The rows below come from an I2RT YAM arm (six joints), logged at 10 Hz.
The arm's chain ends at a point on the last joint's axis. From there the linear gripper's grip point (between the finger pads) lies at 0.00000 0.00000 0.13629 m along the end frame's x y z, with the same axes.
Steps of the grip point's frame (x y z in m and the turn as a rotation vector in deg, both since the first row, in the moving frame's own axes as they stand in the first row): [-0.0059 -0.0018 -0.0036 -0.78 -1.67 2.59]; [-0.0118 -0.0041 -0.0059 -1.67 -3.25 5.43]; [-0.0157 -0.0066 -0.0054 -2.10 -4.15 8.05]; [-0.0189 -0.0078 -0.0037 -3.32 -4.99 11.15]
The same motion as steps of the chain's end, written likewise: [-0.0019 -0.0036 -0.0035 -0.78 -1.67 2.59]; [-0.0039 -0.0077 -0.0056 -1.67 -3.25 5.43]; [-0.0055 -0.0109 -0.0050 -2.10 -4.15 8.05]; [-0.0064 -0.0145 -0.0030 -3.32 -4.99 11.15]
